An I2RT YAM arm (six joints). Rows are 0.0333 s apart.
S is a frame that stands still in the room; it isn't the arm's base.
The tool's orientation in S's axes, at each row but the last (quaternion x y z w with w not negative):
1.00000 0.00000 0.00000 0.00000
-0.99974 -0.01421 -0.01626 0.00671
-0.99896 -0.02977 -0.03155 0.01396
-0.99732 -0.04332 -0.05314 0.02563
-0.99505 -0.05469 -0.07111 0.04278
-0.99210 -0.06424 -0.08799 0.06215
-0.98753 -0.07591 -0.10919 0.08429
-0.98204 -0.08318 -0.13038 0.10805
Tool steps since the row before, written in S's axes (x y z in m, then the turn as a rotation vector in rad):
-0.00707 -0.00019 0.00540 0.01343 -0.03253 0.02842
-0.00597 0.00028 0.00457 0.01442 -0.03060 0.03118
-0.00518 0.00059 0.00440 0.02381 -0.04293 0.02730
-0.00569 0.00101 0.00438 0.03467 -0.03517 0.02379
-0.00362 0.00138 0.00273 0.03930 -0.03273 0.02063
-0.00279 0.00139 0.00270 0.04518 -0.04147 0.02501
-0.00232 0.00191 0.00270 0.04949 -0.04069 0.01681
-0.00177 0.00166 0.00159 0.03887 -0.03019 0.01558
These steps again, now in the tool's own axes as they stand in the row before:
-0.00707 0.00019 -0.00540 0.01343 0.03253 -0.02842
-0.00581 -0.00051 -0.00476 0.01456 0.03059 -0.03112
-0.00484 -0.00102 -0.00469 0.02295 0.04356 -0.02703
-0.00508 -0.00172 -0.00488 0.03398 0.03698 -0.02199
-0.00302 -0.00199 -0.00306 0.03832 0.03533 -0.01801
-0.00207 -0.00206 -0.00292 0.04384 0.04426 -0.02249
-0.00137 -0.00266 -0.00272 0.04623 0.04545 -0.01358
-0.00103 -0.00224 -0.00153 0.03720 0.03354 -0.01249

